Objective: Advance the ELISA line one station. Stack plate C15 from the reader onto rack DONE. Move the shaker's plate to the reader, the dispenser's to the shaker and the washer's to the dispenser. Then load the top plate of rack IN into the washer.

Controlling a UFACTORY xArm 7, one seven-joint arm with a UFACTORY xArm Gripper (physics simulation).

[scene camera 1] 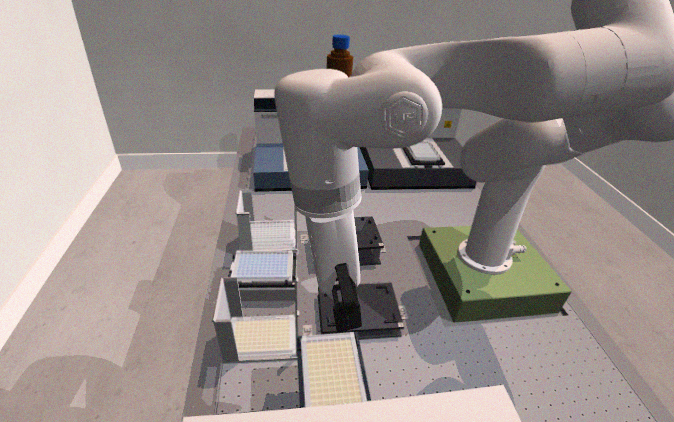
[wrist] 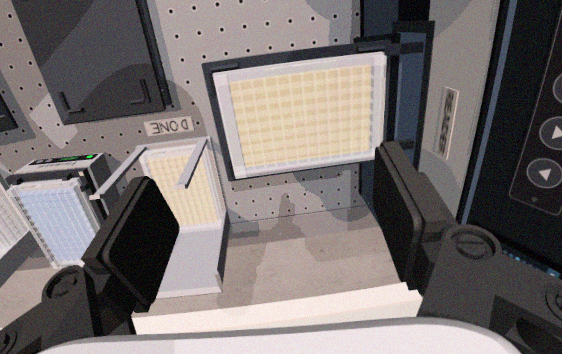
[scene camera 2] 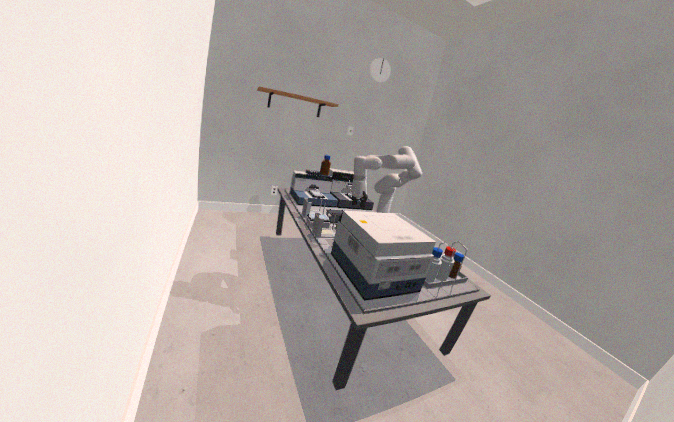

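Pixels of known places: gripper, fingertip midpoint: (scene camera 1: 342, 302) (wrist: 266, 188) (scene camera 2: 358, 206); arm's base at its link origin: (scene camera 1: 484, 256).
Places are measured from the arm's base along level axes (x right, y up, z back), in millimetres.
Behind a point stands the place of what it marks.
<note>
My gripper (scene camera 1: 347, 320) {y 191, x -262, z -397 mm} (scene camera 2: 361, 200) {y 191, x -262, z -397 mm} (wrist: 266, 188) {y 191, x -262, z -397 mm} is open and empty, above the low dark pad in scene camera 1. A yellow-welled plate (scene camera 1: 331, 369) {y 81, x -295, z -411 mm} (wrist: 302, 115) {y 76, x -293, z -406 mm} lies on the reader's tray (wrist: 300, 56) {y 67, x -297, z -363 mm}; in the wrist view it is ahead of the fingers. Rack DONE (scene camera 1: 226, 325) {y 60, x -185, z -572 mm} holds a yellow-welled plate (scene camera 1: 265, 337) {y -31, x -148, z -514 mm} (wrist: 185, 190) {y -36, x -141, z -517 mm}. A blue-welled plate (scene camera 1: 262, 265) {y 16, x 0, z -519 mm} (wrist: 57, 217) {y 15, x 3, z -499 mm} sits on the shaker. White plates (scene camera 1: 272, 235) {y -18, x 142, z -499 mm} stand in the rack behind it. A white plate (scene camera 1: 424, 151) {y 53, x 450, z -6 mm} sits on the black-based instrument (scene camera 1: 425, 178) {y -12, x 386, z -12 mm}; the arm mostly hides the blue-based instrument (scene camera 1: 270, 172) {y 14, x 404, z -503 mm}.
The low dark pad (scene camera 1: 380, 305) {y -19, x -102, z -279 mm} lies beside the racks, with a taller black stand (scene camera 1: 370, 240) {y 16, x 65, z -268 mm} behind it. The reader housing (scene camera 2: 385, 235) {y 217, x -692, z -500 mm} stands at the near end. The arm's green base (scene camera 1: 520, 295) {y 7, x -131, z 20 mm} is on the right. Bottles (scene camera 2: 447, 265) {y 51, x -730, z -46 mm} stand beside the reader.
</note>
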